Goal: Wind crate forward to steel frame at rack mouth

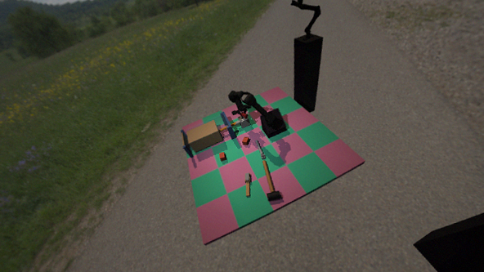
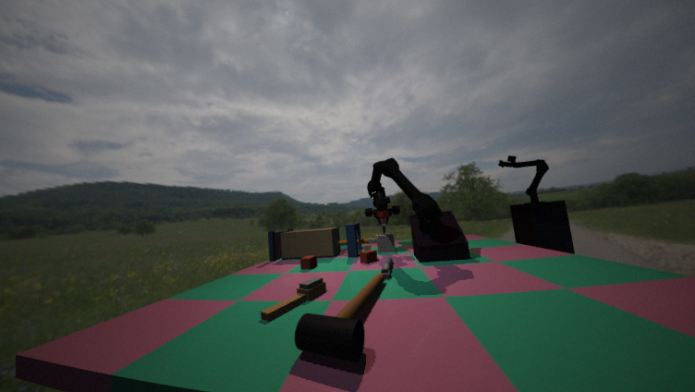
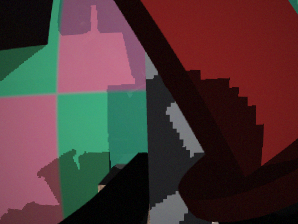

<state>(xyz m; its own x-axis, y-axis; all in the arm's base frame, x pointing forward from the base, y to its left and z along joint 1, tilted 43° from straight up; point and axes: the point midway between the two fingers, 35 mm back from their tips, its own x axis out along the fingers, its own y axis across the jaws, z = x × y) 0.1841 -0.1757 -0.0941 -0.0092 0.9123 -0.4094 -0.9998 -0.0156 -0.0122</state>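
Right now the red knob is 3 cm to the left of my gripper tip and 5 cm above it. Also, from my gripper tip: grey winch: 1 cm behind, 8 cm to the right, 11 cm below; frame: 16 cm ahead, 6 cm to the right, 3 cm below; winch handle: 2 cm above.
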